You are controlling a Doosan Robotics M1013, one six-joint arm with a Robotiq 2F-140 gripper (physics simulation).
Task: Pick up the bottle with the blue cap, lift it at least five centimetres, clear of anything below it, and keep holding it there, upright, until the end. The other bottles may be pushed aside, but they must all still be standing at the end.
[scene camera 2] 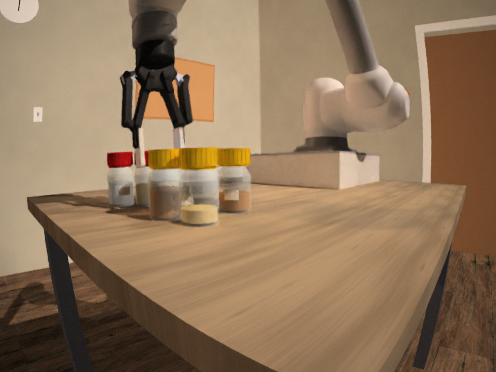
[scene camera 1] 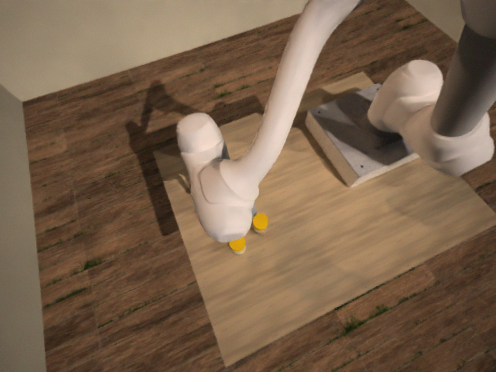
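Where they show: arm's base at its link origin: (scene camera 1: 381, 126).
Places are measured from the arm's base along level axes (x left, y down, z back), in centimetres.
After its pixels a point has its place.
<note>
The bottle with the blue cap does not show in either view. My gripper (scene camera 2: 159, 142) points down in scene camera 2, half open and empty, its fingertips at about cap height. The left fingertip shows in front of a red-capped bottle (scene camera 2: 142, 186) {x 2.9, y 5.7, z -71.4 cm}; the right one passes behind the yellow cap of a brown-filled bottle (scene camera 2: 165, 195) {x 17.3, y 5.8, z -74.7 cm}. Another red-capped bottle (scene camera 2: 120, 186) {x 0.1, y 5.7, z -75.1 cm} stands at the left. A yellow-capped bottle with pale contents (scene camera 2: 199, 187) {x 23.6, y 4.3, z -73.1 cm} stands in front, another yellow-capped bottle (scene camera 2: 235, 187) {x 19.9, y 5.4, z -63.1 cm} to its right. In scene camera 1 the arm hides the gripper.
Two yellow caps (scene camera 1: 260, 221) {x 17.8, y -0.9, z -61.5 cm} (scene camera 1: 237, 244) {x 22.1, y -0.9, z -71.7 cm} show beside the arm's wrist in scene camera 1. The bottles stand close together on the wooden table (scene camera 1: 320, 250) {x 33.7, y 9.6, z -44.1 cm} (scene camera 2: 310, 260) {x 41.8, y 9.6, z -74.5 cm}. The robot's base block (scene camera 1: 327, 150) {x -1.6, y 6.6, z -21.8 cm} (scene camera 2: 295, 171) {x 1.6, y 5.3, z -21.7 cm} stands farther right on the table.
</note>
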